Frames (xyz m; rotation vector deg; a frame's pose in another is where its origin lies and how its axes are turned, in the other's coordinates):
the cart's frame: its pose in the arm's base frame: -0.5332 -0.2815 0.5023 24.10 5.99 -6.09
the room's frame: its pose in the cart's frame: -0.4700 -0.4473 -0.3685 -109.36 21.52 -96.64
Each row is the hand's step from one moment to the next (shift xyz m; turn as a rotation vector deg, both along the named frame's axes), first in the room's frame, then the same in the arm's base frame.
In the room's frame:
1: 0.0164 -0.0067 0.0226 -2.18 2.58 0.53
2: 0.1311 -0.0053 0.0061 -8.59 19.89 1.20
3: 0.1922 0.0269 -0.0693 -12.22 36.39 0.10
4: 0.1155 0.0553 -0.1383 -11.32 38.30 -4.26
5: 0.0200 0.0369 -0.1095 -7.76 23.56 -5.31
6: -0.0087 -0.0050 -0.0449 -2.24 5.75 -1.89
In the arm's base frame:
1: 0.0249 -0.0073 0.0122 0.18 0.63 -3.36
2: 0.0275 -0.1080 0.0696 -0.12 -2.57 -21.55
3: -0.0367 -0.1871 0.0782 -1.71 -7.99 -37.51
4: -0.1172 -0.1461 0.0208 -5.86 -10.34 -38.37
5: -0.1046 -0.0514 -0.0133 -6.39 -6.07 -23.79
6: -0.0457 0.0035 0.0035 -2.20 -1.27 -5.93

